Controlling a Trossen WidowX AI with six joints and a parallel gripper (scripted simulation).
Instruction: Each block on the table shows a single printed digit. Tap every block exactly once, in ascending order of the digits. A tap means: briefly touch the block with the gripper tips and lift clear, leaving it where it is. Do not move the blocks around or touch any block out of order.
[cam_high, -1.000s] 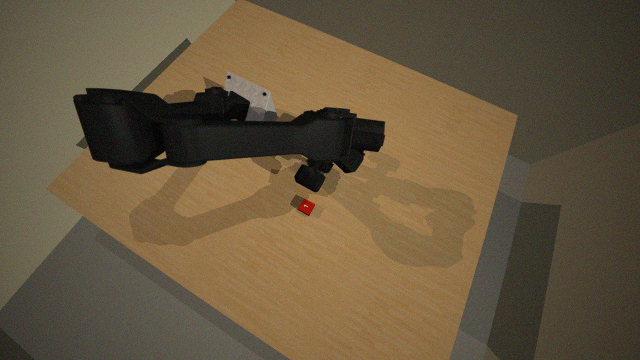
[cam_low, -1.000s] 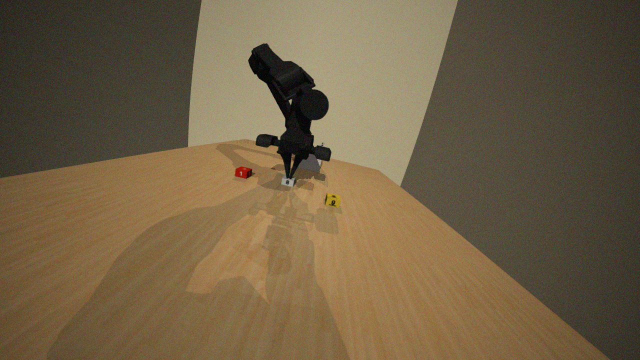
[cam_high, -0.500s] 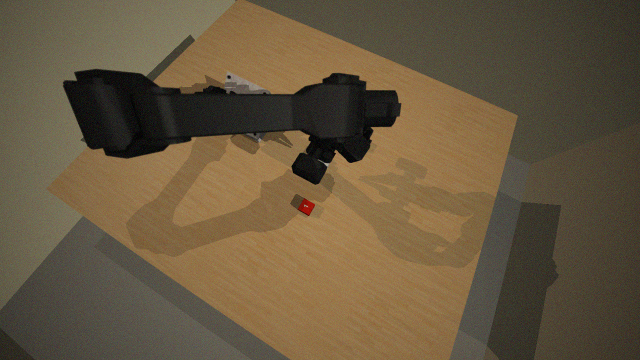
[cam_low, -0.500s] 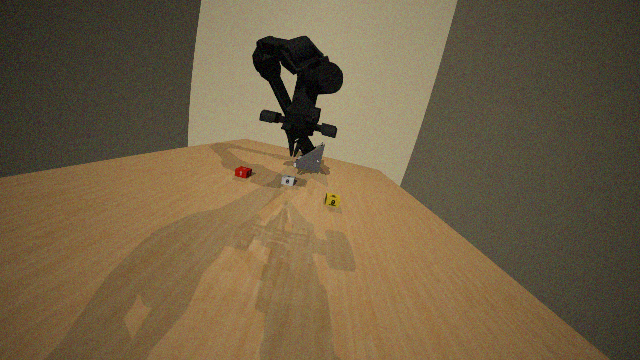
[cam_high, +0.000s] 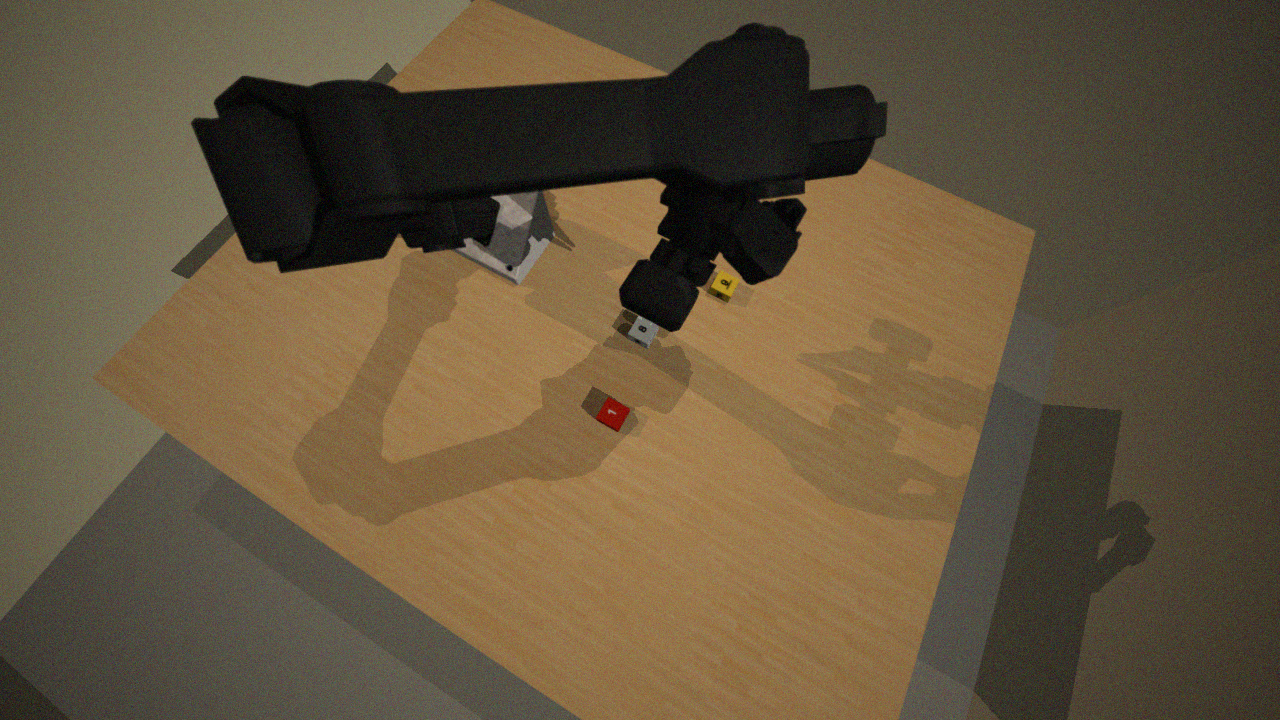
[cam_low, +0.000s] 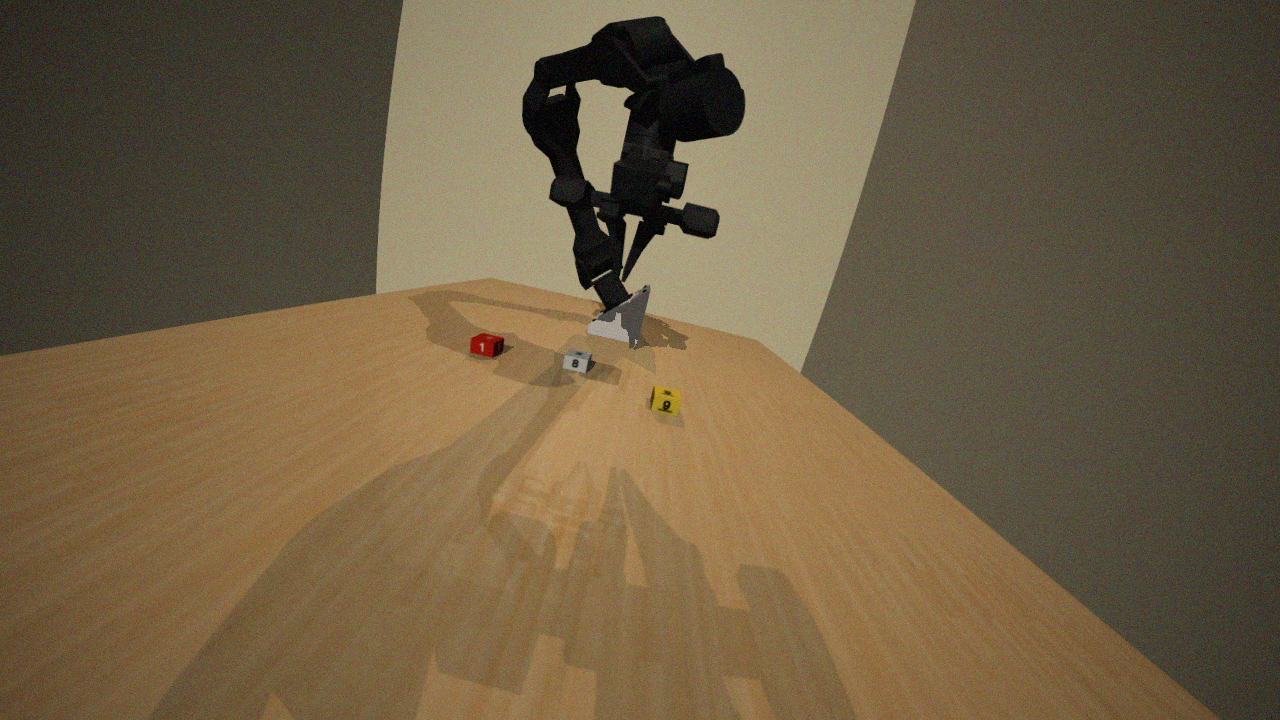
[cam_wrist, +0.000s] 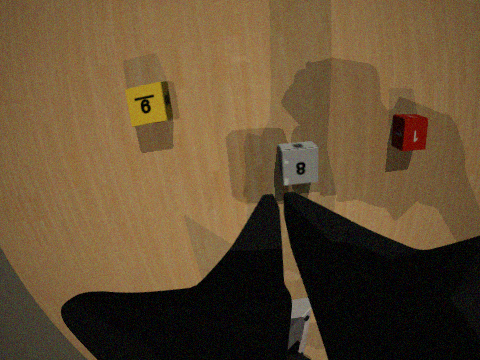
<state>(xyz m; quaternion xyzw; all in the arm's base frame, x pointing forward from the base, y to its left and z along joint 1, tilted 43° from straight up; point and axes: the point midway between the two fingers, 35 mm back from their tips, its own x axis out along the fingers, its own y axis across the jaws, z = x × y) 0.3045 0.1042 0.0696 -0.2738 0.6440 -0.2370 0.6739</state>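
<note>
Right now the yellow block marked 9 is 12 cm below my gripper tip, 9 cm to the left of it and 3 cm ahead of it. The rest, counted from my gripper tip: grey block marked 8 (12 cm below, 4 cm to the right, 3 cm behind); red block marked 1 (16 cm to the right, 12 cm below).
</note>
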